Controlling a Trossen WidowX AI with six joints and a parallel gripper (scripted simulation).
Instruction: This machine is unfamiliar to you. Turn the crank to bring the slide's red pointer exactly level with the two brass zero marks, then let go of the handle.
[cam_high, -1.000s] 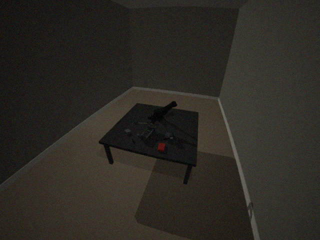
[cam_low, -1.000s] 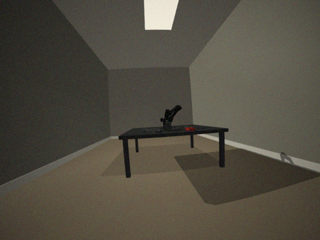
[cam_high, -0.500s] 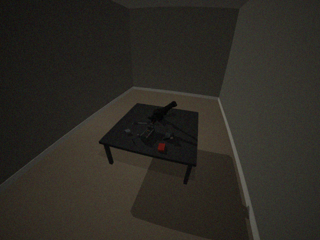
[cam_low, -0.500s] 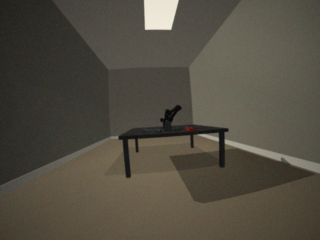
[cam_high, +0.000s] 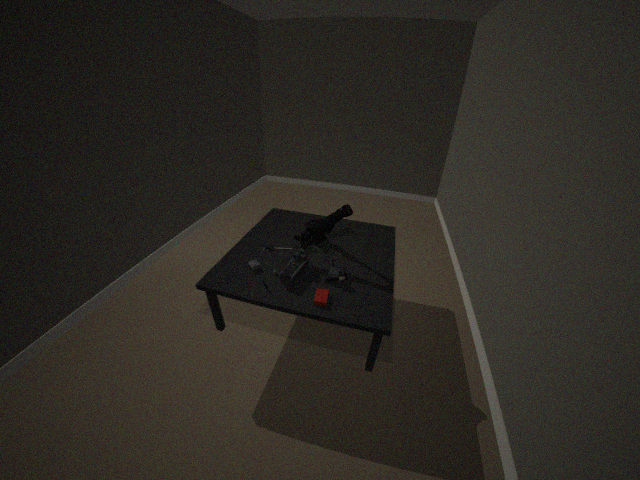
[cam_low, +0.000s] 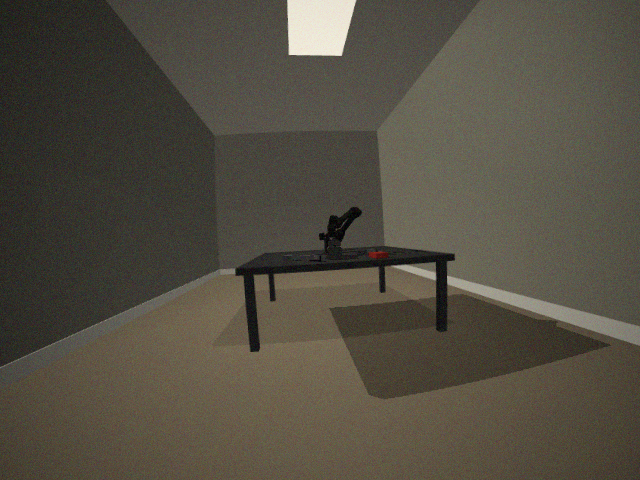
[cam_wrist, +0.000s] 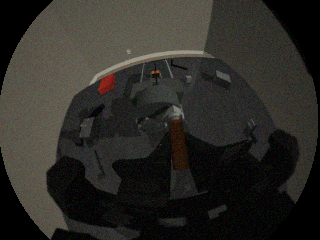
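Now: gripper tip 20 mm past the crank handle and 20 mm below it. From my gripper tip the other things lie so: red pointer (160 mm ahead, 20 mm to the right, 10 mm below).
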